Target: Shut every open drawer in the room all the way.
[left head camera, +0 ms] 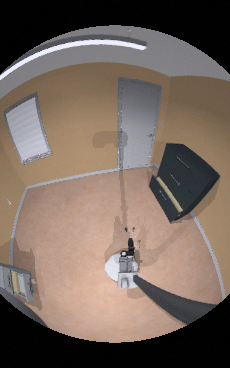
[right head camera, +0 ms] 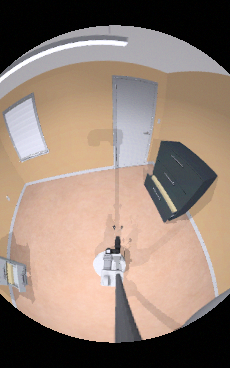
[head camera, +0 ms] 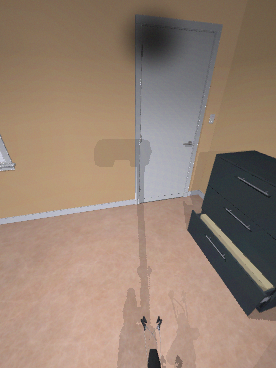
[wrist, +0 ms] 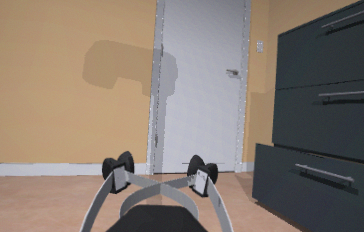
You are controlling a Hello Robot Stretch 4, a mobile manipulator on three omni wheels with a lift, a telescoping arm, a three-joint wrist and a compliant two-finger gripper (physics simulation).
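Places are measured from the robot's base along level axes (x ahead, y left, z up), in centimetres.
Pixels of known places: gripper, between the fingertips: (left head camera: pixel 129 226) (right head camera: pixel 117 224) (head camera: pixel 151 315) (wrist: pixel 161 166).
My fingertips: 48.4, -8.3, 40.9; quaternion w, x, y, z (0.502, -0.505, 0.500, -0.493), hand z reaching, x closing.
Observation:
Behind a point stands the place of what it marks, as x, y, z.
A dark dresser (head camera: pixel 245 165) @[128.5, -86.2, 100.1] (left head camera: pixel 195 170) @[88.5, -91.6, 95.9] (right head camera: pixel 192 167) @[86.9, -93.1, 99.9] (wrist: pixel 320 60) @[125.0, -81.3, 77.9] stands at the right with three drawers. Its bottom drawer (head camera: pixel 227 270) @[90.2, -78.9, 16.8] (left head camera: pixel 162 200) @[101.4, -75.7, 15.5] (right head camera: pixel 159 201) @[94.1, -77.8, 20.3] (wrist: pixel 300 192) @[118.3, -71.0, 15.4] is pulled out and shows a pale strip inside; its upper two drawers look shut. A grey cabinet at the lower left edge of both side head views has a drawer (left head camera: pixel 23 286) @[-58.4, 114.0, 47.4] (right head camera: pixel 18 276) @[-56.5, 113.5, 44.5] standing open. My gripper (head camera: pixel 151 323) (left head camera: pixel 130 229) @[48.4, -8.3, 40.9] (right head camera: pixel 118 227) @[48.4, -8.3, 40.9] (wrist: pixel 161 166) @[48.4, -8.3, 40.9] is open and empty, in front of me and to the left of the dresser, apart from it.
A closed white door (head camera: pixel 170 110) @[216.4, -36.2, 130.6] (left head camera: pixel 137 125) @[216.2, -35.3, 109.3] (right head camera: pixel 134 122) @[216.9, -38.2, 110.8] (wrist: pixel 200 85) @[216.5, -36.2, 74.0] is in the wall ahead, left of the dresser. A window (left head camera: pixel 28 129) @[161.3, 172.9, 140.7] (right head camera: pixel 26 126) @[161.8, 171.1, 145.1] is in that wall farther left. A white baseboard (head camera: pixel 75 210) @[182.9, 90.3, 2.0] (wrist: pixel 75 169) @[191.9, 56.7, 1.7] runs along the wall.

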